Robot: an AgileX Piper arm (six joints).
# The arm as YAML. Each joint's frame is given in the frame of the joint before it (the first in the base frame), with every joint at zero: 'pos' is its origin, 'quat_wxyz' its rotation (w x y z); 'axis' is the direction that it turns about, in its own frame. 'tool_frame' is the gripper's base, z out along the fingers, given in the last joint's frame.
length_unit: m
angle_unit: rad
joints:
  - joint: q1
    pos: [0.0, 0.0, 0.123]
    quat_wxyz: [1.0, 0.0, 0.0, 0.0]
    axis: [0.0, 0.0, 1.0]
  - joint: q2
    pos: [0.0, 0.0, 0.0]
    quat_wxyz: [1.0, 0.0, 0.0, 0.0]
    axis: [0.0, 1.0, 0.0]
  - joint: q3
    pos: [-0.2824, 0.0, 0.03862]
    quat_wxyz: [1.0, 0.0, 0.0, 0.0]
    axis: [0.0, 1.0, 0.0]
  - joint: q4
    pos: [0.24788, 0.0, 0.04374]
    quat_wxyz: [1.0, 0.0, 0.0, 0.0]
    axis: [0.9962, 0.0, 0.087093]
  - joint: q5
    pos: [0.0, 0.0, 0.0]
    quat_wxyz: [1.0, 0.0, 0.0, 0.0]
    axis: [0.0, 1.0, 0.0]
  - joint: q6
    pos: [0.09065, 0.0, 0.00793]
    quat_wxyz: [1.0, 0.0, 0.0, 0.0]
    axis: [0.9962, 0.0, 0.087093]
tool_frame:
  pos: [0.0, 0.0, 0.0]
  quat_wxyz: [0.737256, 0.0, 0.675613, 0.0]
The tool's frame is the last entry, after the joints.
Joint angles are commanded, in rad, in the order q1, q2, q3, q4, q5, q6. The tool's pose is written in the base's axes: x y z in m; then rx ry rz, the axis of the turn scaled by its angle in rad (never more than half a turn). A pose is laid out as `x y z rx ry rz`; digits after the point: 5 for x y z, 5 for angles.
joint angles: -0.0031, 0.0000, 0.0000, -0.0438, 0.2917, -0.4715
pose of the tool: 0.05458 -0.00131 0.18691 -0.44321 1.73537 -0.38332
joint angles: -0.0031, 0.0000, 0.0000, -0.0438, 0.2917, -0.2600
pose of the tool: 0.05458 -0.00131 0.18691 -0.25608 1.76232 -0.23135
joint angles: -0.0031, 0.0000, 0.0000, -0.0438, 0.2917, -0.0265
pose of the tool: 0.05458 -0.00131 0.18691 -0.04891 1.77477 -0.06287
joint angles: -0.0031, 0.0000, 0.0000, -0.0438, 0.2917, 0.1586
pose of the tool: 0.05458 -0.00131 0.18691 0.11533 1.77181 0.07086
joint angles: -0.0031, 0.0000, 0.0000, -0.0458, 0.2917, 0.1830
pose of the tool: 0.05457 -0.00137 0.18691 0.13567 1.77061 0.08659
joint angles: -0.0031, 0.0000, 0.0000, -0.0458, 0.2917, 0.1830
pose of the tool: 0.05457 -0.00137 0.18691 0.13567 1.77061 0.08659
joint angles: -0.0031, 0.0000, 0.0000, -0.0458, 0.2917, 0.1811
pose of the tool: 0.05457 -0.00137 0.18691 0.13399 1.77071 0.08522
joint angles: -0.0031, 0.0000, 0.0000, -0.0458, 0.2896, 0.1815
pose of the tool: 0.05461 -0.00136 0.18710 0.13411 1.76860 0.08568
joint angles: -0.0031, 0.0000, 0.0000, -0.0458, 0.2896, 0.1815
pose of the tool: 0.05461 -0.00136 0.18710 0.13411 1.76860 0.08568
